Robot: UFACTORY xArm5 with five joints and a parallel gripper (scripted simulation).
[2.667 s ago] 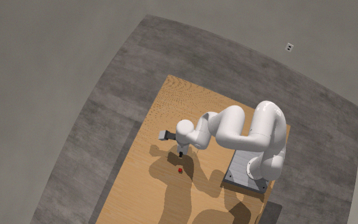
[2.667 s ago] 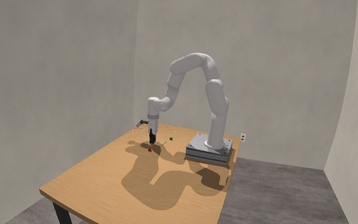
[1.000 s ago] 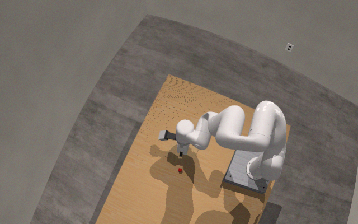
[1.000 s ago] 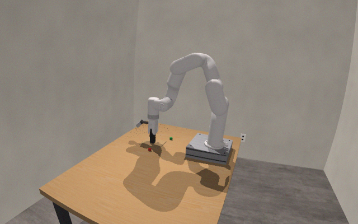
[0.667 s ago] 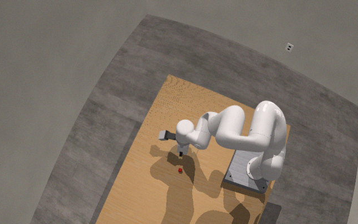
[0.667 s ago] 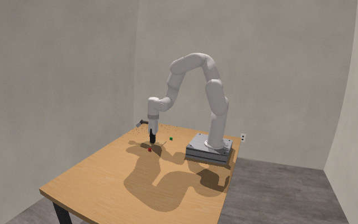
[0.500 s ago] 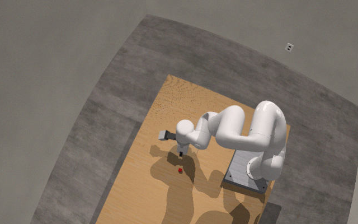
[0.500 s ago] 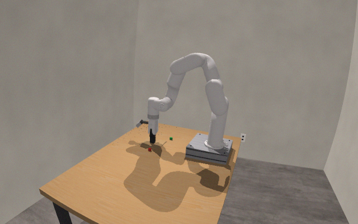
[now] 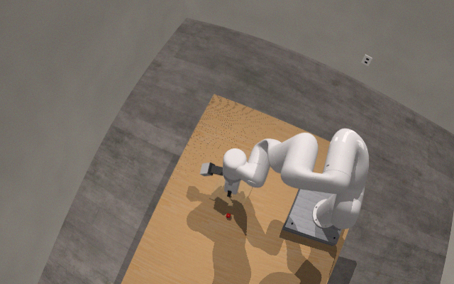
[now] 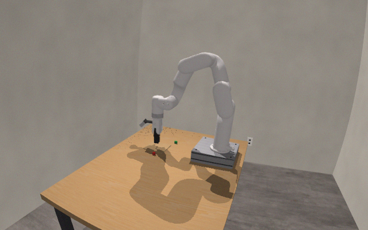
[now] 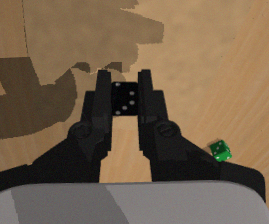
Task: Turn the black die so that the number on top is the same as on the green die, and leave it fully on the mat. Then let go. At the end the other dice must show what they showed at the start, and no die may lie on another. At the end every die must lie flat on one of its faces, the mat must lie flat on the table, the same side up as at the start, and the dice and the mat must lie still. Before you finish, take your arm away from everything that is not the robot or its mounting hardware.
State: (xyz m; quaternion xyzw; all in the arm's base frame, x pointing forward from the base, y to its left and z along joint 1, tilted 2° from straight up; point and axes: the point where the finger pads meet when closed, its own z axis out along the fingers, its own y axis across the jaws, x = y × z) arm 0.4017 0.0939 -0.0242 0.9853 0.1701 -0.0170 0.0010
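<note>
My hand is 5 cm above the tan mat. Also, from my hand: red die 10 cm to the left, 5 cm below, 5 cm behind; then black die 1 cm below; then green die 13 cm to the right, 7 cm behind, 5 cm below.
</note>
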